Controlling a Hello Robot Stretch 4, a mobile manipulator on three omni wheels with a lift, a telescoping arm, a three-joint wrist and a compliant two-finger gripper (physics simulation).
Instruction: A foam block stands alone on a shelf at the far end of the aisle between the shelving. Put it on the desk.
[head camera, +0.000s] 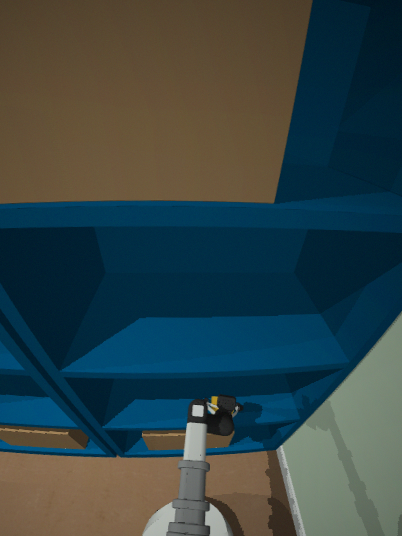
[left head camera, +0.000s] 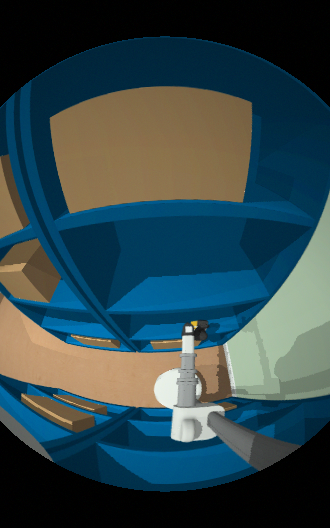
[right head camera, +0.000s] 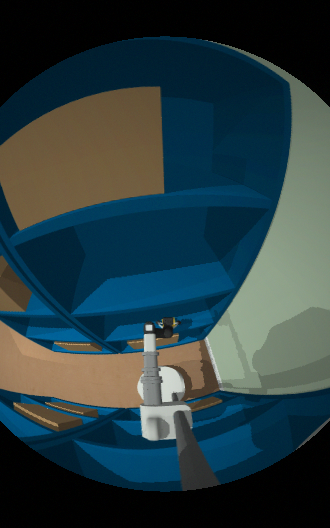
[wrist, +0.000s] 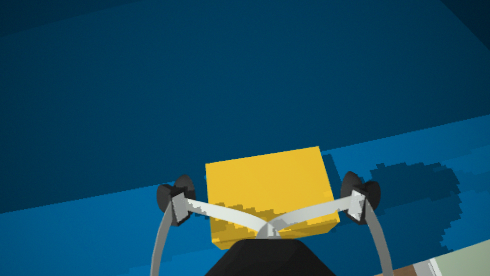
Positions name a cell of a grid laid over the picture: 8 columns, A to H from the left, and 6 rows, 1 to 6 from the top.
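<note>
Yellow foam block (wrist: E5). My gripper (wrist: E5).
</note>
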